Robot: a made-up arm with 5 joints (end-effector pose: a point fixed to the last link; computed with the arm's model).
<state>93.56 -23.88 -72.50 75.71 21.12</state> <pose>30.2 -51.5 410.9 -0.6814 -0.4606 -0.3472 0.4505</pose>
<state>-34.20 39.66 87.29 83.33 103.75</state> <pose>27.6 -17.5 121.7 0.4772 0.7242 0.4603 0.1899</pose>
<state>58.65 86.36 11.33 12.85 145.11</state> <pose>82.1 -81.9 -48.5 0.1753 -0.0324 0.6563 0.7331</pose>
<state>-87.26 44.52 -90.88 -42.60 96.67</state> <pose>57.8 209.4 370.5 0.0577 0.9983 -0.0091 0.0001</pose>
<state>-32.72 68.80 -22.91 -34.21 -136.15</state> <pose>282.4 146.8 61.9 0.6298 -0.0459 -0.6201 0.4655</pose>
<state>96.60 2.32 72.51 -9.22 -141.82</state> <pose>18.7 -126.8 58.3 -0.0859 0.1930 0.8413 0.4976</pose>
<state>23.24 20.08 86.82 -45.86 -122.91</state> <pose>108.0 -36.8 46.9 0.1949 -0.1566 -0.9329 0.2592</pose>
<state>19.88 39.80 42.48 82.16 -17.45</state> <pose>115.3 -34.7 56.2 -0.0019 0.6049 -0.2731 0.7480</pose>
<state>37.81 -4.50 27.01 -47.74 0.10</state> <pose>224.0 -151.4 220.8 -0.2548 -0.8051 -0.1854 0.5025</pose>
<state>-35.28 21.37 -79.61 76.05 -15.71</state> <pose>217.7 116.5 343.3 0.2664 -0.5254 0.1179 0.7994</pose>
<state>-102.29 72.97 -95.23 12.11 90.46</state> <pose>-18.5 305.2 236.5 -0.0976 0.7607 -0.6394 0.0557</pose>
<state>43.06 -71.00 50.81 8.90 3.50</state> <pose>147.0 -109.2 275.6 -0.2882 -0.7175 -0.2291 0.5913</pose>
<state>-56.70 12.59 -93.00 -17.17 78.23</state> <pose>95.5 70.5 437.7 0.1625 0.9845 0.0604 0.0268</pose>
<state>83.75 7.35 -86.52 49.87 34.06</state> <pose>48.6 -138.8 413.5 -0.7279 -0.4635 -0.2234 0.4532</pose>
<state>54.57 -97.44 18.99 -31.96 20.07</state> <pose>9.5 31.3 366.0 0.5774 0.7970 -0.0566 0.1679</pose>
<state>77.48 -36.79 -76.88 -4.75 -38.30</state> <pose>15.3 80.9 420.7 0.3027 0.9209 -0.2110 0.1254</pose>
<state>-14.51 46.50 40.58 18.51 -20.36</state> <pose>151.7 21.3 8.7 -0.0438 0.1284 -0.0746 0.9879</pose>
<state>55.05 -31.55 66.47 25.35 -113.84</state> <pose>126.9 -136.1 120.2 0.1313 -0.2204 -0.9640 0.0701</pose>
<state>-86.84 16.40 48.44 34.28 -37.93</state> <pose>55.6 140.2 55.3 -0.0713 0.0351 0.3905 0.9172</pose>
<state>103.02 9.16 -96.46 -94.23 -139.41</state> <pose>29.0 -18.0 386.3 0.2339 -0.6572 0.6035 0.3861</pose>
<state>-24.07 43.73 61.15 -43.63 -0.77</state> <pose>140.5 36.7 19.9 0.0593 -0.2411 0.1725 0.9532</pose>
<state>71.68 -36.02 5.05 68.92 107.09</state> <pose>87.1 -163.4 289.5 -0.4385 -0.0154 0.2524 0.8624</pose>
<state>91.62 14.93 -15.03 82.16 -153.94</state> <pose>26.8 -232.9 191.2 -0.0373 0.0584 0.8253 0.5604</pose>
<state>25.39 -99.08 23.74 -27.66 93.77</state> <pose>11.0 6.1 364.0 0.8443 0.5238 0.0613 0.0952</pose>
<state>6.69 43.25 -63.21 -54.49 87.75</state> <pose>298.8 -37.5 316.1 -0.7106 -0.6904 0.0854 0.1049</pose>
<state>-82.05 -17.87 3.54 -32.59 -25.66</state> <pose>76.6 205.5 329.9 0.7643 -0.5302 0.1655 0.3277</pose>
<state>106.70 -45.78 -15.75 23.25 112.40</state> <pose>5.3 -92.7 400.0 -0.8551 0.2804 0.0111 0.4360</pose>
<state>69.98 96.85 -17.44 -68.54 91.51</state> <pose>104.0 -195.1 -20.7 -0.6260 -0.1177 0.1255 0.7606</pose>
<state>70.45 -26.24 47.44 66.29 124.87</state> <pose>87.2 -152.8 146.5 -0.0218 0.0024 0.4354 0.9000</pose>
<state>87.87 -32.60 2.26 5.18 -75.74</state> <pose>40.2 -181.9 346.0 -0.0687 -0.8413 -0.5323 0.0635</pose>
